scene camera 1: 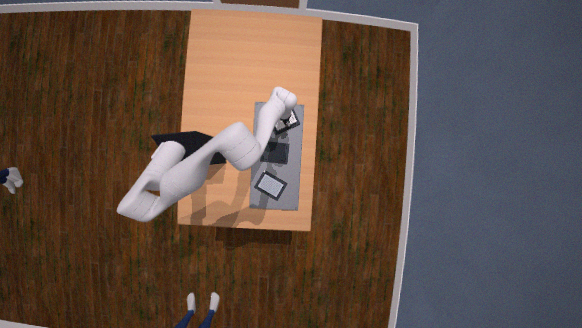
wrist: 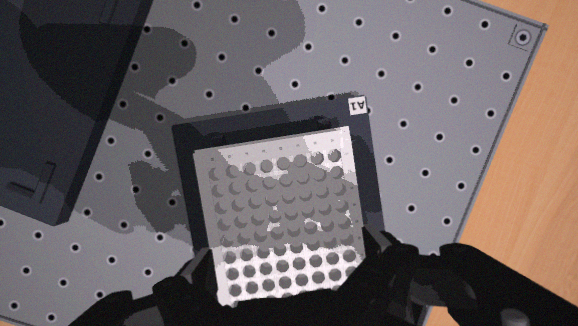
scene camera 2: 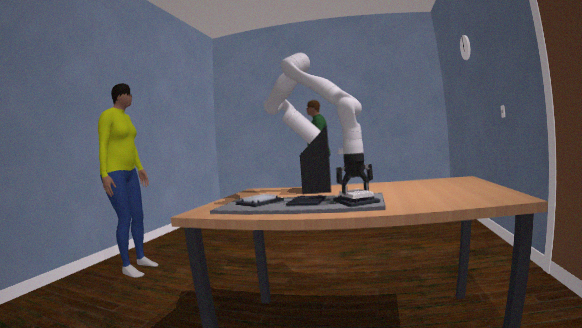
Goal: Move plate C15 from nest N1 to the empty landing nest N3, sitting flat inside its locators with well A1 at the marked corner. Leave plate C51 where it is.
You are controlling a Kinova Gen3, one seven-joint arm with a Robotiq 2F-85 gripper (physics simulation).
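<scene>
A white well plate, C15 by its place (scene camera 1: 292,120) (scene camera 2: 358,194) (wrist: 280,220), is between the fingers of my gripper (scene camera 2: 356,191) (wrist: 289,252), which is shut on its sides. It looks level and slightly above its dark nest N1 (scene camera 2: 350,202) (wrist: 365,150). The nest's A1 label (wrist: 357,106) is at its upper right corner in the wrist view. The empty dark nest N3 (scene camera 1: 275,153) (scene camera 2: 306,200) (wrist: 65,125) is in the middle of the board. The other plate, C51 (scene camera 1: 271,185) (scene camera 2: 259,199), sits in its nest at the far end. Plate names are unreadable; the gripper hides the held plate's near end.
The grey perforated board (scene camera 1: 290,200) (scene camera 2: 300,208) (wrist: 425,115) carries the nests on the wooden table (scene camera 1: 250,60) (scene camera 2: 440,200). The black arm mount (scene camera 1: 192,142) (scene camera 2: 316,167) stands beside the board. One person (scene camera 2: 117,145) stands left of the table, another (scene camera 2: 318,120) behind the mount.
</scene>
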